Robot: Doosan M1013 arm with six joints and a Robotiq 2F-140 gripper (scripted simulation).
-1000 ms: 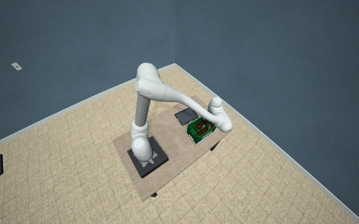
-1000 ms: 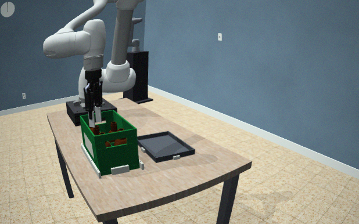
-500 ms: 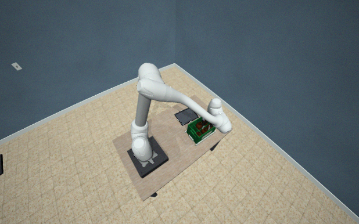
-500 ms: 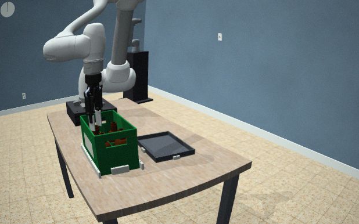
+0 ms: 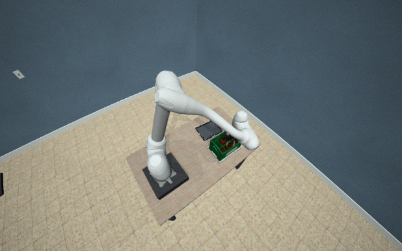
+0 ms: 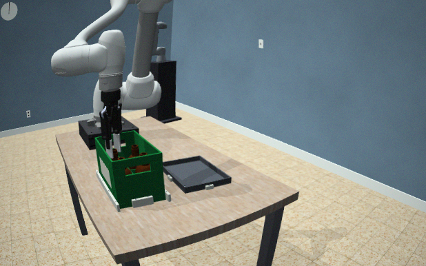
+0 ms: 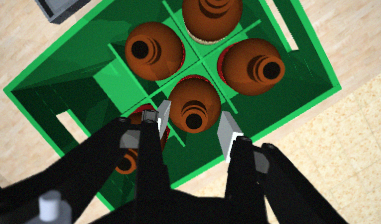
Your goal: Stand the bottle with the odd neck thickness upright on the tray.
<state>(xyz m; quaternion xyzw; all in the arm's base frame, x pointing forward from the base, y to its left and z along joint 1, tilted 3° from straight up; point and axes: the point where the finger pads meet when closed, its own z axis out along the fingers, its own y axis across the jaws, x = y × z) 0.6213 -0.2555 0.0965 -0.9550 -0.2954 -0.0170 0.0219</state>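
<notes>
The green crate lies 1 cm ahead of my hand, 4 cm to the left of it and 9 cm below it. Round my hand: dark tray 6 cm ahead, 32 cm to the left, 16 cm below; then brown bottle 10 cm ahead, 7 cm to the left, 9 cm below.
</notes>
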